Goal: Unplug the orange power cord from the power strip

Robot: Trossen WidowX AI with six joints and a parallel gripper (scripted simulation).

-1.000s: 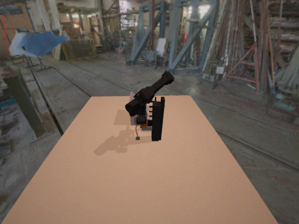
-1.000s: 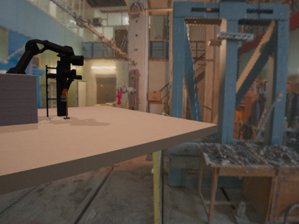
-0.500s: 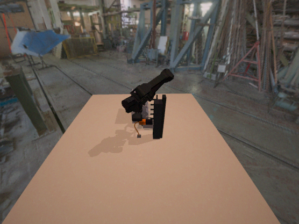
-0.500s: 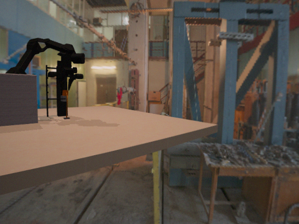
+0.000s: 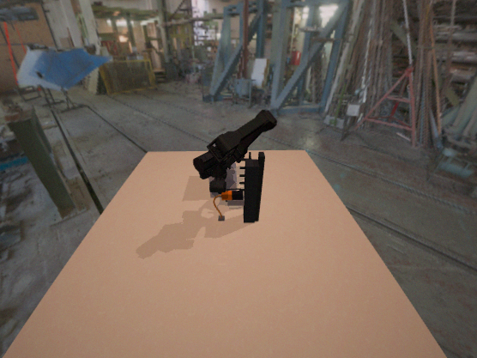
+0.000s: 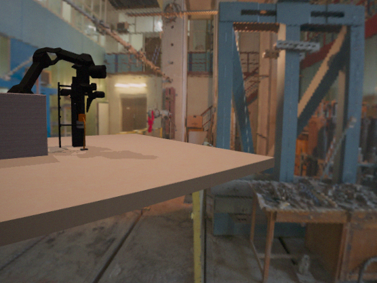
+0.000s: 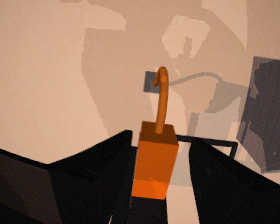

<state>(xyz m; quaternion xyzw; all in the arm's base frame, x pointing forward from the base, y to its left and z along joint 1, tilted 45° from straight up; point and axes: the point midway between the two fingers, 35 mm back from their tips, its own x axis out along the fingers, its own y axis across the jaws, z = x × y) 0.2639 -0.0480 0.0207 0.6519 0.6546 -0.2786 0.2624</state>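
My gripper tip is now 50 mm to the right of the orange plug and 20 mm above it. Also, from my gripper tip: black power strip (140 mm to the left, 10 mm below); then grey end piece (170 mm below).
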